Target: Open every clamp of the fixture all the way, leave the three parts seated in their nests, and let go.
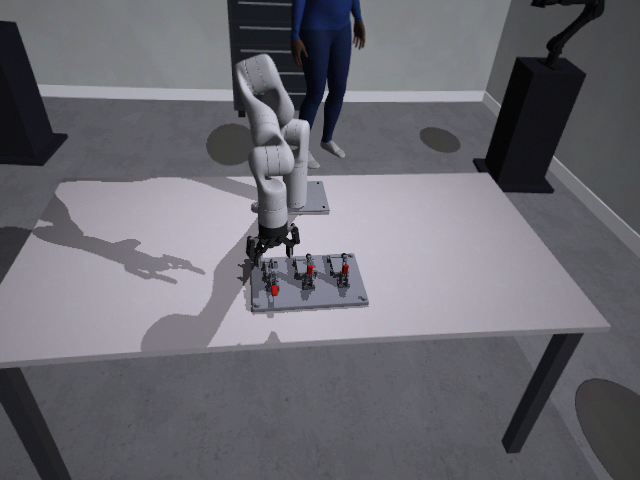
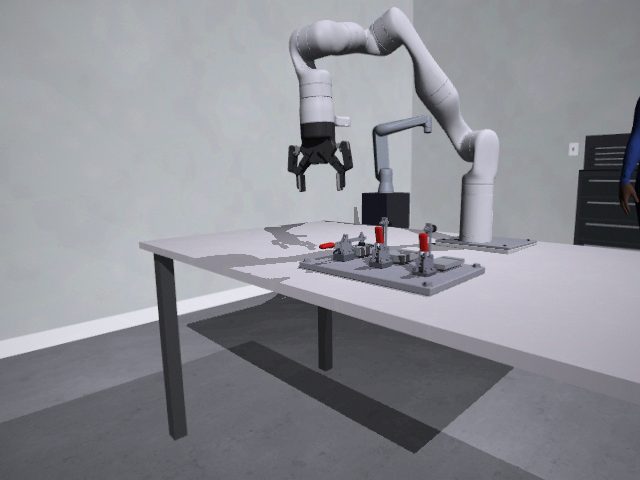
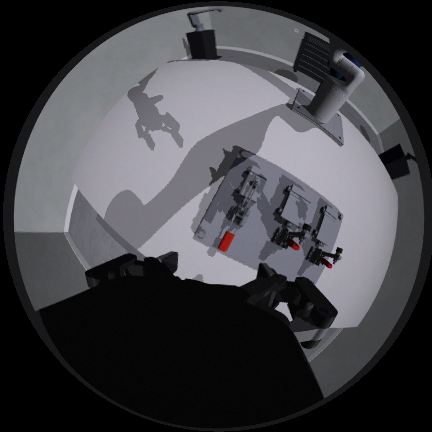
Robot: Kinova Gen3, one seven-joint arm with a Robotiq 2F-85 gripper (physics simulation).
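Where they show: gripper, fingertip midpoint: (image 1: 273, 261) (image 2: 320, 191) (image 3: 216, 267); arm's base, link origin: (image 1: 294, 201) (image 2: 474, 240) (image 3: 317, 113).
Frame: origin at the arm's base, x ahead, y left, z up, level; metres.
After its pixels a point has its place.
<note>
The fixture plate (image 1: 325, 300) @[x 0.537, y 0.105, z -0.001 m] (image 2: 392, 279) @[x 0.541, y 0.150, z -0.001 m] (image 3: 250, 250) @[x 0.535, y 0.011, z -0.001 m] carries three clamps with red handles. The left clamp's handle (image 1: 274, 290) @[x 0.547, y -0.048, z 0.045 m] (image 2: 326, 245) @[x 0.551, y -0.041, z 0.043 m] (image 3: 226, 241) @[x 0.543, y -0.047, z 0.046 m] lies low toward the front, and its arm reaches flat over the left part (image 2: 364, 250) @[x 0.429, y -0.042, z 0.017 m]. The middle clamp's handle (image 1: 310, 269) @[x 0.486, y 0.056, z 0.077 m] (image 2: 379, 235) @[x 0.484, y 0.060, z 0.070 m] (image 3: 294, 244) @[x 0.481, y 0.050, z 0.088 m] and the right clamp's handle (image 1: 345, 269) @[x 0.472, y 0.164, z 0.069 m] (image 2: 423, 242) @[x 0.470, y 0.167, z 0.066 m] (image 3: 326, 263) @[x 0.469, y 0.156, z 0.076 m] stand upright, their arms raised clear of the middle part (image 2: 400, 256) @[x 0.431, y 0.074, z 0.019 m] and right part (image 2: 449, 262) @[x 0.390, y 0.175, z 0.015 m]. The parts appear seated. My gripper (image 1: 272, 257) @[x 0.558, y -0.049, z 0.166 m] (image 2: 321, 189) @[x 0.558, y -0.049, z 0.166 m] (image 3: 216, 267) @[x 0.558, y -0.049, z 0.166 m] is open and empty, well above the fixture's left end.
The fixture lies on a white table (image 1: 439, 248) @[x 0.246, y 0.518, z -0.016 m] (image 2: 516, 304) @[x 0.469, y 0.360, z -0.016 m]. The arm's base plate (image 1: 318, 196) @[x -0.046, y 0.094, z 0.000 m] (image 2: 509, 243) @[x -0.030, y 0.095, z 0.000 m] (image 3: 333, 131) @[x 0.031, y 0.081, z 0.002 m] is behind it. The two upright clamps rise highest from the fixture. A person (image 1: 330, 62) stands behind the table.
</note>
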